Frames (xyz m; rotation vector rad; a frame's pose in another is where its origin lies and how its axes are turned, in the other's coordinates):
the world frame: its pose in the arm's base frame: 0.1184 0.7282 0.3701 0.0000 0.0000 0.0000
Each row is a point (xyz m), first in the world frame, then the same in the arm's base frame.
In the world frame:
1: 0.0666 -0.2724 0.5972
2: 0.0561 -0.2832 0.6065
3: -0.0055 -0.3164 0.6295
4: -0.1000 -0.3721 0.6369
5: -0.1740 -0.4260 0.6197
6: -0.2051 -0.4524 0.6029
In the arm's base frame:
1: 0.1850 0.4558 0.9673
2: 0.1745 0.4450 0.9766
3: 0.1129 0.4118 0.9996
4: 0.0184 0.3561 1.0070
5: -0.0556 0.3022 0.9898
6: -0.0867 0.2758 0.9730

